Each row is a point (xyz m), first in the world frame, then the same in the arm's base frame.
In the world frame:
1: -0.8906 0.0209 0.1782
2: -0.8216 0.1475 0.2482
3: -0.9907 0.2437 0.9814
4: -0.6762 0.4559 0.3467
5: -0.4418 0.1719 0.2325
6: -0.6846 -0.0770 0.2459
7: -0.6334 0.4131 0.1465
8: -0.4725 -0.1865 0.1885
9: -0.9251 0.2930 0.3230
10: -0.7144 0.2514 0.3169
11: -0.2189 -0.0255 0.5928
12: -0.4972 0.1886 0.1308
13: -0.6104 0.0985 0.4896
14: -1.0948 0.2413 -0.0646
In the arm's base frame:
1: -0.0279 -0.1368 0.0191
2: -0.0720 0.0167 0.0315
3: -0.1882 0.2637 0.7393
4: -0.2008 0.3464 0.0046
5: 0.1555 0.2784 -0.1261
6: 0.1862 -0.0332 0.0257
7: -0.1588 0.2664 -0.1840
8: 0.4016 0.0162 -0.0812
9: -0.2423 0.0693 0.1072
10: -0.0742 0.1810 0.0335
11: 0.4821 0.4507 0.1605
12: 0.0977 0.2104 -0.2018
13: 0.1243 0.2253 0.1839
14: -0.3489 -0.2343 -0.1724

